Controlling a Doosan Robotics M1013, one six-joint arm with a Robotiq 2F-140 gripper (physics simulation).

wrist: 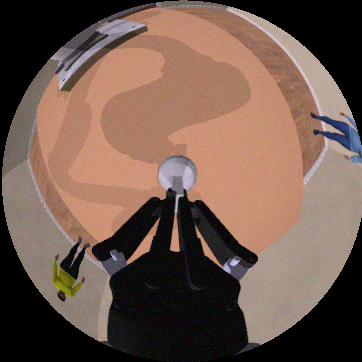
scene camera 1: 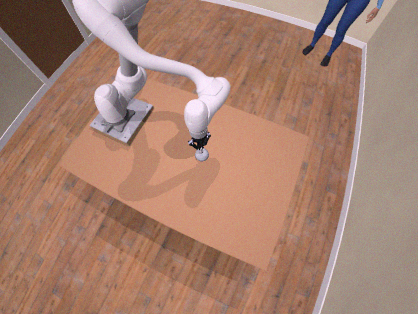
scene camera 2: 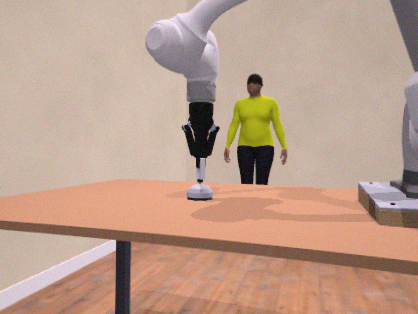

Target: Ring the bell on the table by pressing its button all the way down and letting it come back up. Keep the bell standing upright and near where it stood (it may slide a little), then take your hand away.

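Seen in the pictures: gripper, fingertip midpoint: [wrist: 176, 182] [scene camera 1: 201, 151] [scene camera 2: 200, 179]; arm's base at its link origin: [scene camera 1: 118, 118].
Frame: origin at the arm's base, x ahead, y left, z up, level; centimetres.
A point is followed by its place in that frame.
Note:
The bell [scene camera 1: 202, 155] @(x 63.4, y -2.3, z -1.2 cm) [scene camera 2: 200, 192] @(x 60.9, y 2.8, z -2.8 cm) [wrist: 176, 167] @(x 60.2, y 0.5, z -1.4 cm) is a small light-grey dome on a dark base. It stands upright on the brown-orange table [scene camera 1: 250, 200] @(x 99.1, y -15.6, z -5.3 cm) [scene camera 2: 75, 205] @(x 90.3, y 20.6, z -5.3 cm) [wrist: 240, 150] @(x 65.9, y 14.4, z -5.3 cm). Its small black button [scene camera 2: 200, 181] @(x 61.8, y 0.0, z 0.1 cm) shows at the top of the dome in scene camera 2. My gripper [scene camera 1: 200, 149] @(x 62.0, y -0.7, z 0.8 cm) [scene camera 2: 201, 178] @(x 62.0, y -0.7, z 0.8 cm) [wrist: 176, 182] @(x 62.0, y -0.7, z 0.8 cm) is shut and empty, pointing straight down above the bell. In scene camera 2 the fingertips meet the top of the button, with no clear gap. In the wrist view the fingertips hide the button. I cannot tell how far it is pressed.
The arm's base plate [scene camera 1: 135, 125] @(x 14.5, y -0.2, z -0.3 cm) [scene camera 2: 385, 200] @(x 14.2, y 12.1, z -1.1 cm) [wrist: 100, 50] is at one side of the table. A person in a yellow top [scene camera 2: 256, 120] [wrist: 65, 281] stands beyond the table. Another person in blue trousers [scene camera 1: 339, 25] [wrist: 340, 131] stands near a wall.

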